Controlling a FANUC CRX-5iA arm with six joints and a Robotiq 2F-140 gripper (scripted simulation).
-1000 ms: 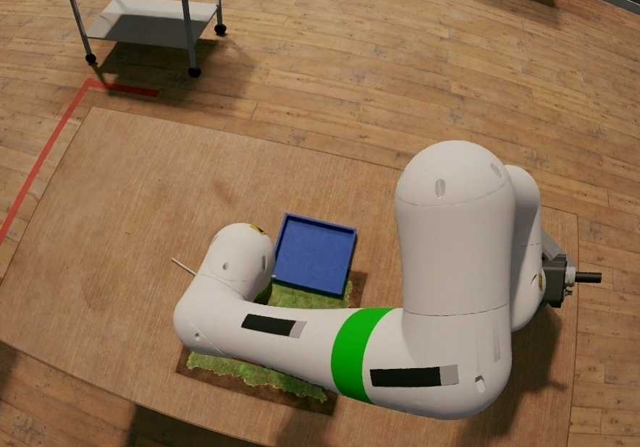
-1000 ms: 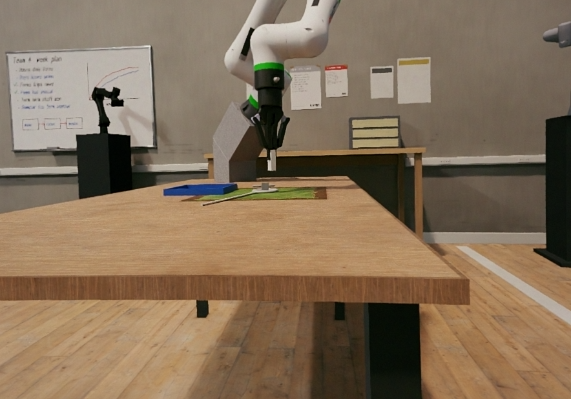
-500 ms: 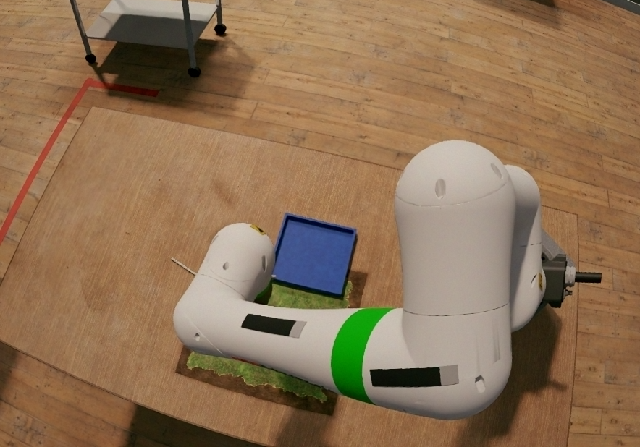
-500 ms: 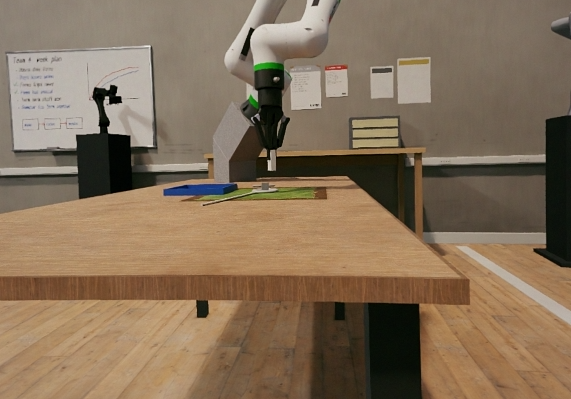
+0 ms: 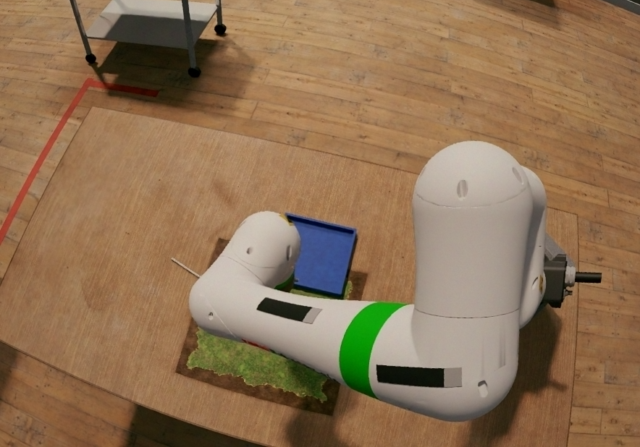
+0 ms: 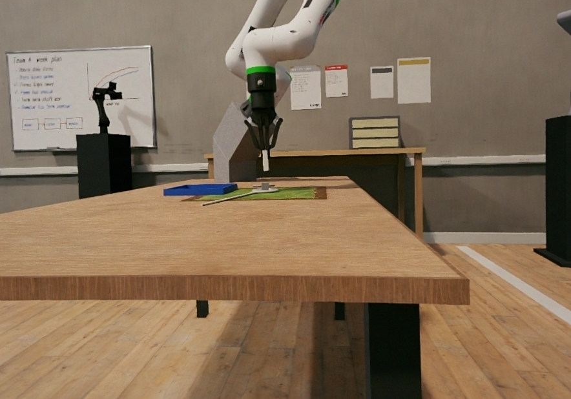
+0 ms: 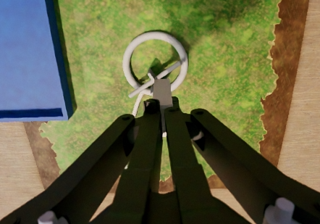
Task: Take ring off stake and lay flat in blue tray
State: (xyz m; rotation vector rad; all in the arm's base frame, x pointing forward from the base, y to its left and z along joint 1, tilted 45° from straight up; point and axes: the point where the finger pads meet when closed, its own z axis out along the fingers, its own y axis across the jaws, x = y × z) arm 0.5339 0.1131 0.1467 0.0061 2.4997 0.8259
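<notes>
Now: the ring 100 mm below my hand, 10 mm to the right of it and 10 mm behind it. The rest, counted from my hand: blue tray (230 mm to the right, 100 mm below, 20 mm behind); then short stake (90 mm below, 10 mm to the right, 10 mm ahead); then grass mat (120 mm below, 10 mm to the right, 10 mm ahead).
</notes>
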